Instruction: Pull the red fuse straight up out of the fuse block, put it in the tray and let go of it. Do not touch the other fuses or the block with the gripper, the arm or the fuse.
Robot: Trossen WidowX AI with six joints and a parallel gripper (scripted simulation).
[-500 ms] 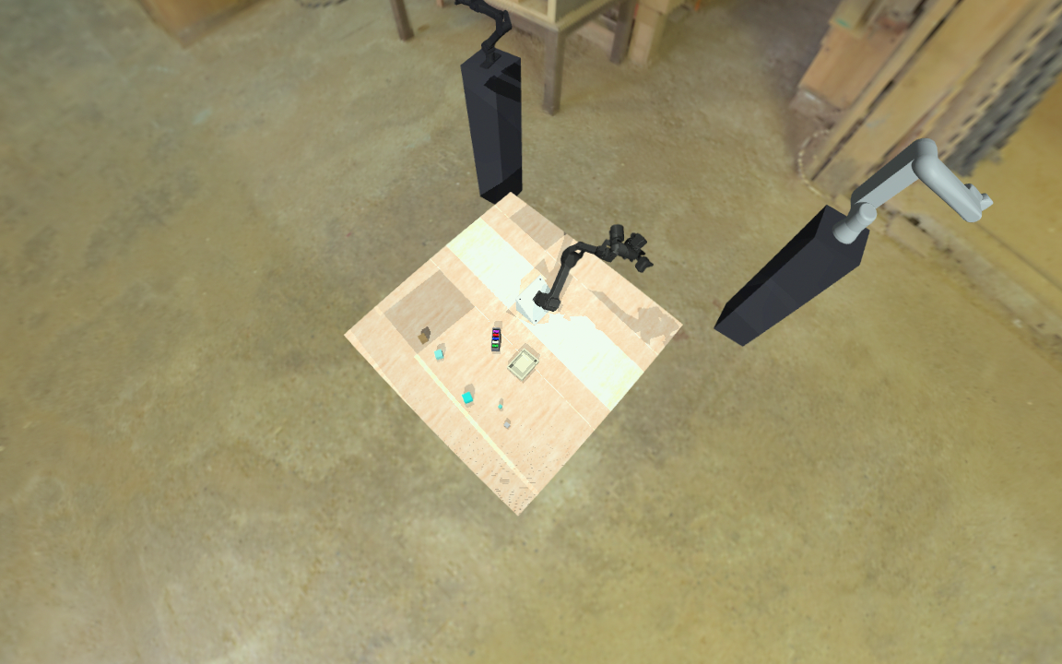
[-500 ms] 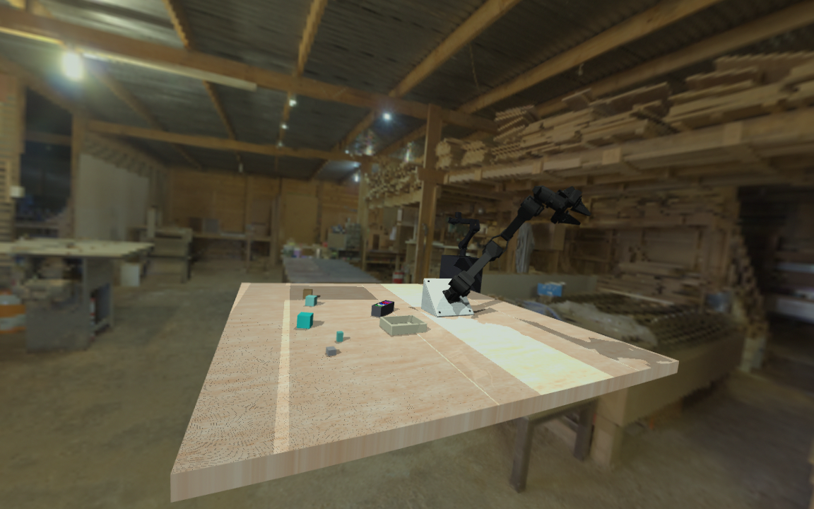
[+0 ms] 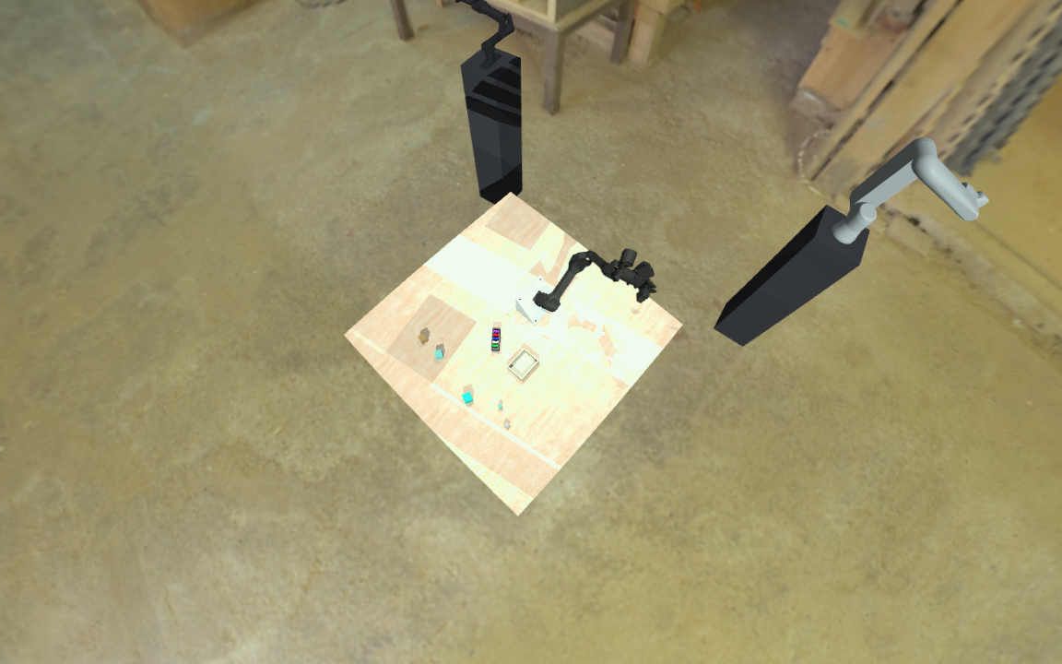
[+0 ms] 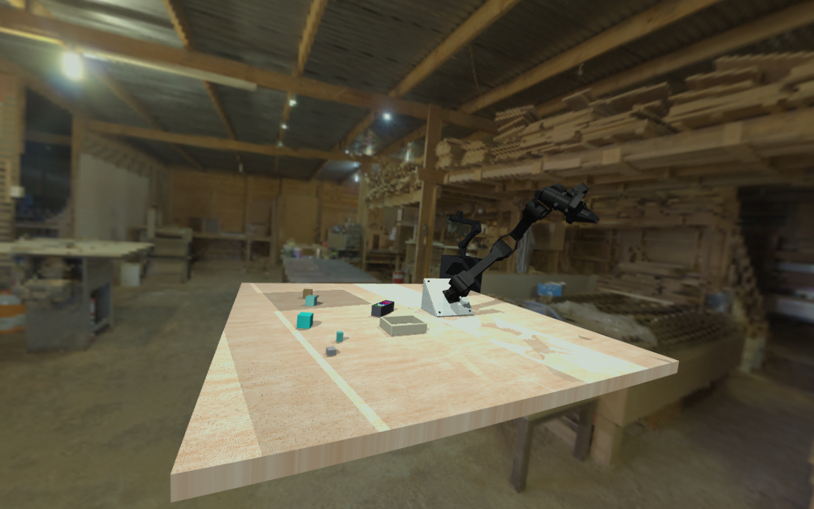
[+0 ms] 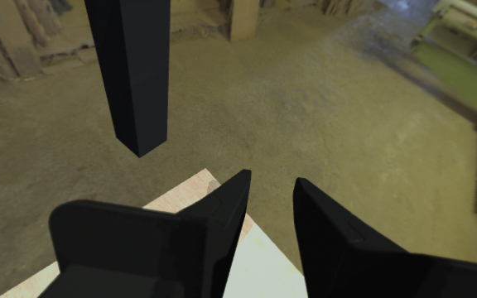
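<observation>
Right now the red fuse is 460 mm ahead of my gripper tip, 560 mm to the right of it and 400 mm below it. Also, from my gripper tip: blue fuse: 480 mm ahead, 550 mm to the right, 400 mm below; purple fuse: 450 mm ahead, 570 mm to the right, 400 mm below; grey tray: 510 mm ahead, 360 mm to the right, 420 mm below.
</observation>
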